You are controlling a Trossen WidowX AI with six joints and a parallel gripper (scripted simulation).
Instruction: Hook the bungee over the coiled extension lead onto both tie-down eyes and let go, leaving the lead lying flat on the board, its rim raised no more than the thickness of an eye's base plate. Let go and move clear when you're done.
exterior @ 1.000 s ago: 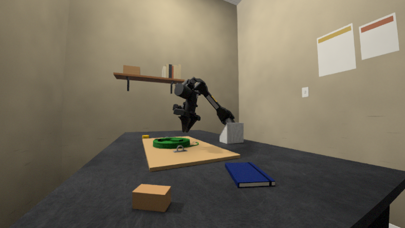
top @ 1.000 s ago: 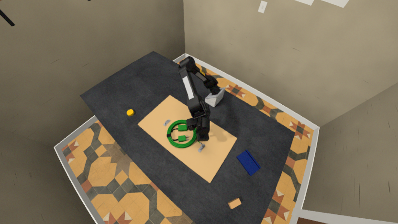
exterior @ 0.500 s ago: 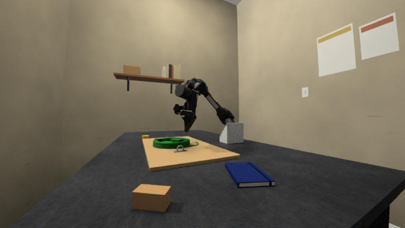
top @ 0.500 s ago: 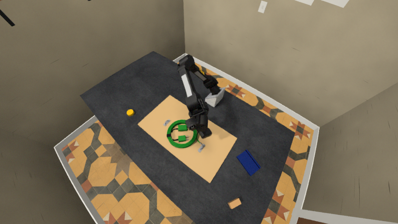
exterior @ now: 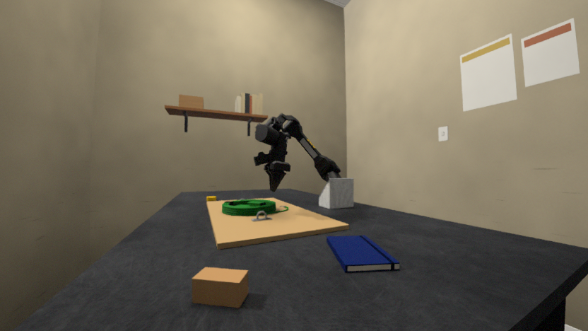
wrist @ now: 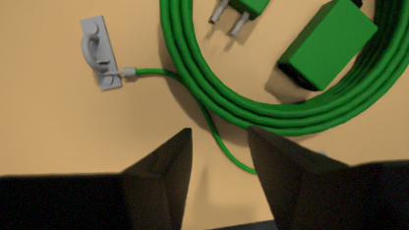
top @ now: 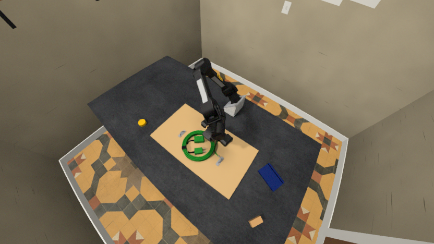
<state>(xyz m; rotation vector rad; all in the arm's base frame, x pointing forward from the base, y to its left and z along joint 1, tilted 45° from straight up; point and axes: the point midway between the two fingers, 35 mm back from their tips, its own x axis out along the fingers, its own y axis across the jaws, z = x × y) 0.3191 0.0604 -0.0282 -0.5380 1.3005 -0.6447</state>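
The extension lead is 9 cm below my hand, 8 cm ahead of it and 7 cm to the right of it. Also, from my hand: tan block 42 cm to the left, 21 cm ahead, 11 cm below; then yellow puck 49 cm to the right, 20 cm ahead, 11 cm below.
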